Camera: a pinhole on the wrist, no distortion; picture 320 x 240 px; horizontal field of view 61.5 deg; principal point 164.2 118.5 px. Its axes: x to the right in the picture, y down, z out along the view. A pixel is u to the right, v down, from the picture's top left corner.
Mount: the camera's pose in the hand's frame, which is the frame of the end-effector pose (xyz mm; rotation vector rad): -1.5 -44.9 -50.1 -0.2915 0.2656 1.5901
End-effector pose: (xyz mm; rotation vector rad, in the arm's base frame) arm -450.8 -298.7 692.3 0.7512 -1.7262 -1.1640
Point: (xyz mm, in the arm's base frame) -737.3 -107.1 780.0
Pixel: 201.8 118.7
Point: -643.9 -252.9 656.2
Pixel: 97.7 80.6
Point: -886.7 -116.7 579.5
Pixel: 70.4 120.6
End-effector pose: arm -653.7 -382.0 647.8 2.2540 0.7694 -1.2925
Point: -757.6 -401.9 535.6
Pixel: 30.3 31.2
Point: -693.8 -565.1 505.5
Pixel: 206.5 51.3
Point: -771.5 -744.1 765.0
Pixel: outside the picture
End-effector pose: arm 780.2 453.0 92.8 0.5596 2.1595 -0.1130
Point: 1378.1 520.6 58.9
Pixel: 242.8 225.4
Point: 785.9 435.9 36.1
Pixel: 136.4 9.6
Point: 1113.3 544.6 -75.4
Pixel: 228.9 113.9
